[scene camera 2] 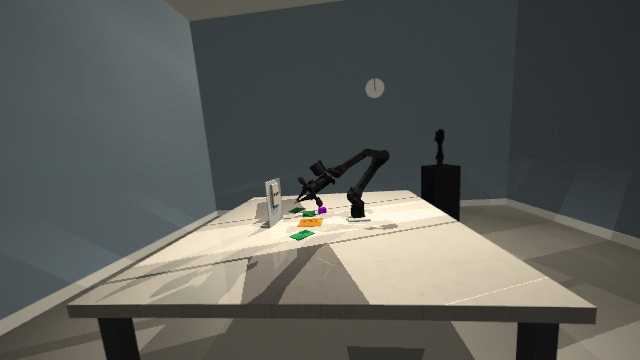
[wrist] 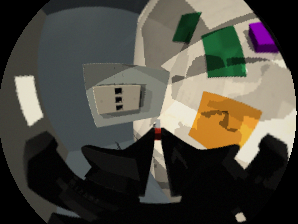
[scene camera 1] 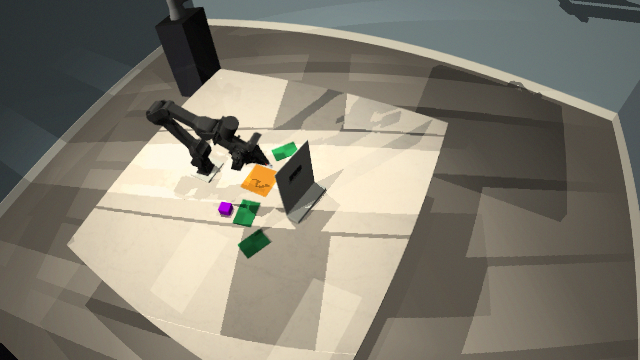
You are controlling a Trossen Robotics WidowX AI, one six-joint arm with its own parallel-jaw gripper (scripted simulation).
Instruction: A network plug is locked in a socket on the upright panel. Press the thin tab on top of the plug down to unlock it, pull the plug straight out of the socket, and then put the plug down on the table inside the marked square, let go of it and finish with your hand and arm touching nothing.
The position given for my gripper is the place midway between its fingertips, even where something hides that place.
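My gripper appears in scene camera 1 [scene camera 1: 268,164] and in the wrist view [wrist: 157,130]. The orange marked square is visible to both cameras, [scene camera 1: 260,180] and [wrist: 220,121]; an upright grey panel [scene camera 1: 298,191] is visible as well.
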